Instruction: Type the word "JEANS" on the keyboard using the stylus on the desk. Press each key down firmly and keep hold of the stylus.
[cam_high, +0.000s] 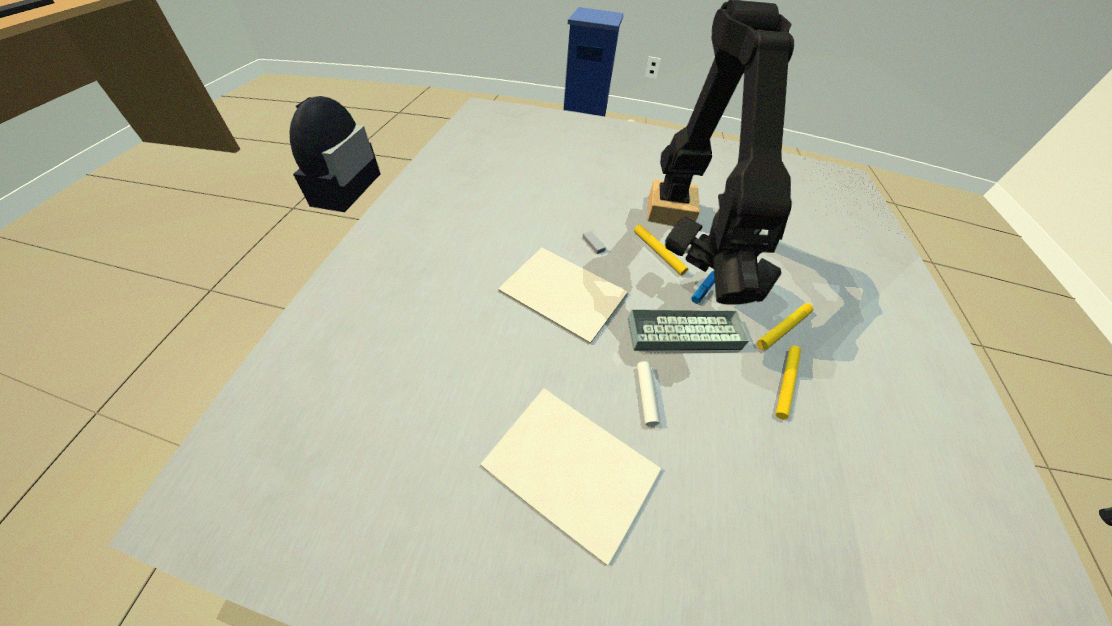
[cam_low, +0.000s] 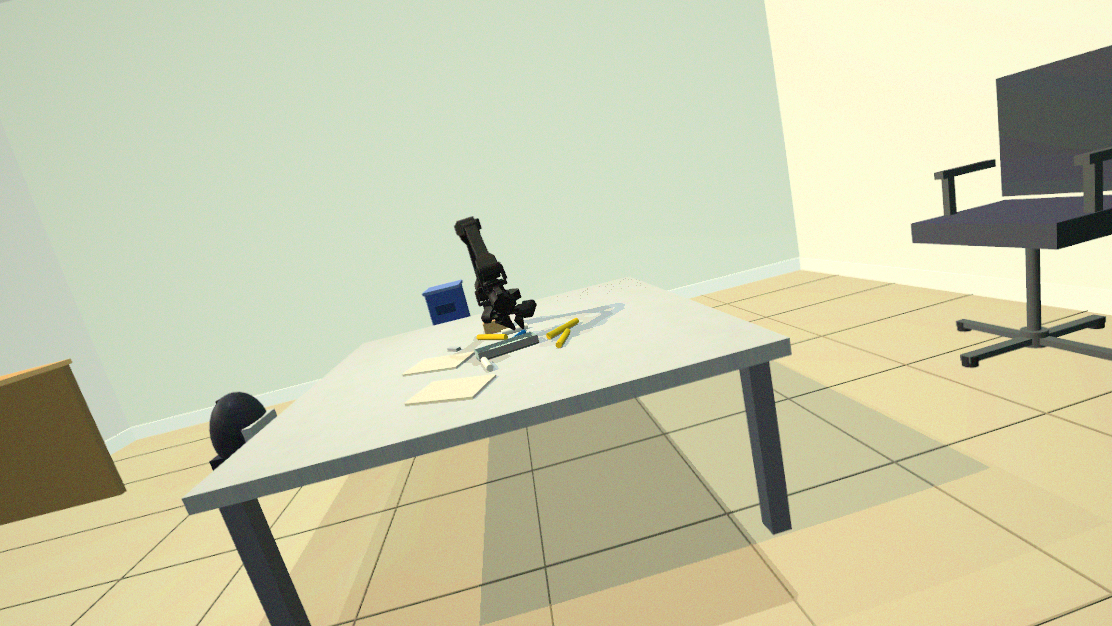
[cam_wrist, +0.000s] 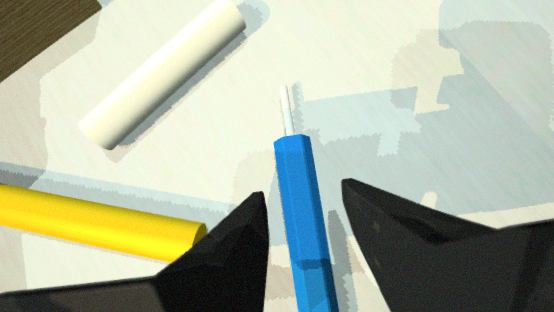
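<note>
Right now my gripper tip is 20 mm above the stylus, 10 mm to the right of it and 10 mm past it. The rest, counted from my gripper tip: grey block: 230 mm to the right, 60 mm behind, 20 mm below.
</note>
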